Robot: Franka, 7 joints.
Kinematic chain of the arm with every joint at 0, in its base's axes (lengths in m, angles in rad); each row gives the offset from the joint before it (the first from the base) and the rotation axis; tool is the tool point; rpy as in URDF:
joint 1: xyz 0 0 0.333 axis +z
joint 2: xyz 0 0 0 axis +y
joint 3: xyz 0 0 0.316 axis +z
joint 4: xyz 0.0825 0 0 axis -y
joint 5: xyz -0.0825 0 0.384 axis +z
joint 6: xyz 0 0 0 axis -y
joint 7: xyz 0.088 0 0 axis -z
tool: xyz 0 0 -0.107 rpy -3.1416 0 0
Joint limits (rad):
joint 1: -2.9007..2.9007
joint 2: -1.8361..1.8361
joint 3: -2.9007..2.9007
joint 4: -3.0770..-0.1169
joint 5: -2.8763..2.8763
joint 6: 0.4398..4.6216
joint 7: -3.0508..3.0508
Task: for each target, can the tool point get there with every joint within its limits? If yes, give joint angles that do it. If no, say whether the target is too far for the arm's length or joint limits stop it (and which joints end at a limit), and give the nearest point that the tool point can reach.
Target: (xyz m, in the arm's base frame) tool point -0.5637 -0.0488 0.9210
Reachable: yes | joints -2.4308 0.9875 -2.2684 -0.7439 0.4936 1.9764 0.0877
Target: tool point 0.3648 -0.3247 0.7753
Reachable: yes | joints 1.0704 -0.6555 -1.4734 -1.5201 -1.5833 3.8099 -0.4544
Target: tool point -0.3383 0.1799 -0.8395
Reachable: no: too far | nearest point -0.2963 0.1576 -0.3582 | short by 0.484 m
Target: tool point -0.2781 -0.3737 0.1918
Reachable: yes | joints -2.3951 0.3945 0.4007 -2.4606 -2.0094 1.4258 -2.1249
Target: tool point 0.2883 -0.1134 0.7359
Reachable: yes | joints 0.3978 -0.7191 -0.4708 -1.8354 0.0259 1.2093 1.0444
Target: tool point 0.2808 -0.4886 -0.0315
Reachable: yes | joints -1.6259 1.4270 0.8718 -1.5453 -1.6151 1.2272 -1.4316
